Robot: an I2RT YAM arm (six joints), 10 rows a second.
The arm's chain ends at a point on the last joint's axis. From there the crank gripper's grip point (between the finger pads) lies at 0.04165 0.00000 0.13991 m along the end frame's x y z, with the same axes.
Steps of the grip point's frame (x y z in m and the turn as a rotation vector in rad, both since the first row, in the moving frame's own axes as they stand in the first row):
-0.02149 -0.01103 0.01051 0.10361 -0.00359 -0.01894
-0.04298 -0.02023 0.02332 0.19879 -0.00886 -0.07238
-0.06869 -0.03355 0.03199 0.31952 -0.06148 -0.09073
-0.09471 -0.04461 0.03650 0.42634 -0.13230 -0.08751
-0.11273 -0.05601 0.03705 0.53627 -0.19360 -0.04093
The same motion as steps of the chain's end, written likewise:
-0.02084 0.00423 0.01115 0.10361 -0.00359 -0.01894
-0.04064 0.01036 0.02601 0.19879 -0.00886 -0.07238
-0.05799 0.01403 0.03741 0.31952 -0.06148 -0.09073
-0.07375 0.01688 0.04564 0.42634 -0.13230 -0.08751
-0.08481 0.01818 0.05199 0.53627 -0.19360 -0.04093

